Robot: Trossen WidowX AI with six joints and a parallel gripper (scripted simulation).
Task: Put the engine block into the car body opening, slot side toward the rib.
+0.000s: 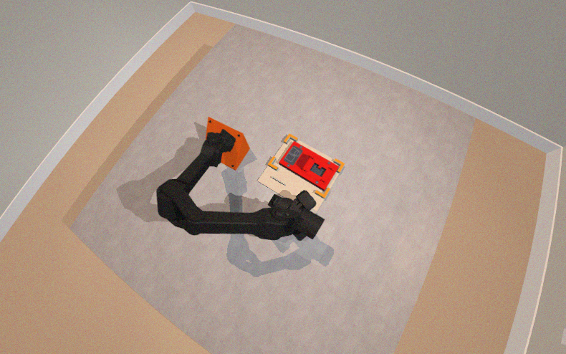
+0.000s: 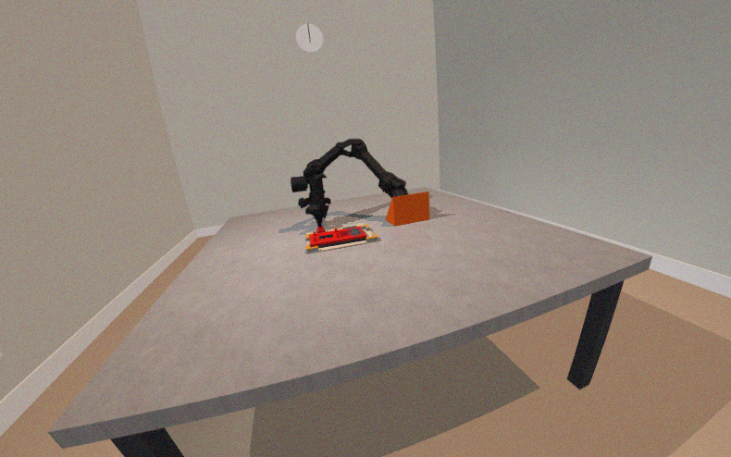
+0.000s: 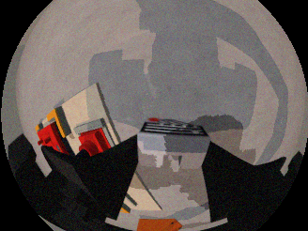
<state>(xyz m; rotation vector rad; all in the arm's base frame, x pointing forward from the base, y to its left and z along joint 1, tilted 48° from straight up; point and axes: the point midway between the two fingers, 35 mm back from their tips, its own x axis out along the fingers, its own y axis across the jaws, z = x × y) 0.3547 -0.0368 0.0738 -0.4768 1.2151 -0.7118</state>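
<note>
Right now my gripper tip is 10 mm below the engine block.
</note>
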